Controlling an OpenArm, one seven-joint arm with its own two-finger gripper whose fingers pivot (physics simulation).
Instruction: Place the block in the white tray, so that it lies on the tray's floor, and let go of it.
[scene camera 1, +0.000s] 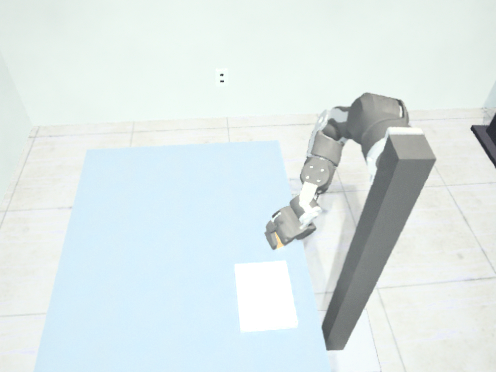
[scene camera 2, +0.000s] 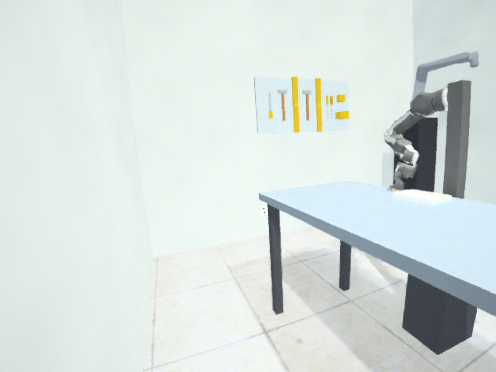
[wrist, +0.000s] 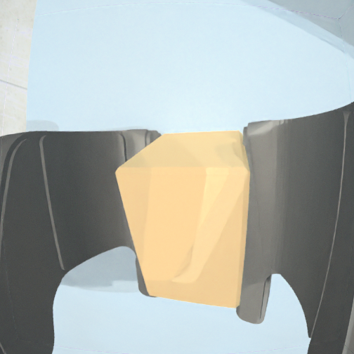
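The orange-yellow block (scene camera 1: 279, 242) (wrist: 185, 225) is between the two dark fingers of my gripper (scene camera 1: 280, 241) (wrist: 204, 215), with a finger against each side in the wrist view. The gripper is shut on the block. In scene camera 1 the fingers hide most of the block. The gripper is low at the table, beside the tray and outside it. The white tray (scene camera 1: 266, 296) (scene camera 2: 422, 197) lies flat on the table, on the near side of the gripper in scene camera 1. Whether the block touches the table cannot be told.
The light blue table (scene camera 1: 165, 240) (scene camera 2: 345, 210) carries the tray near its right edge in scene camera 1. A tall dark grey post (scene camera 1: 377, 240) (scene camera 2: 457, 140) stands beyond that edge, beside the arm. A tool board (scene camera 2: 275, 125) hangs on the wall.
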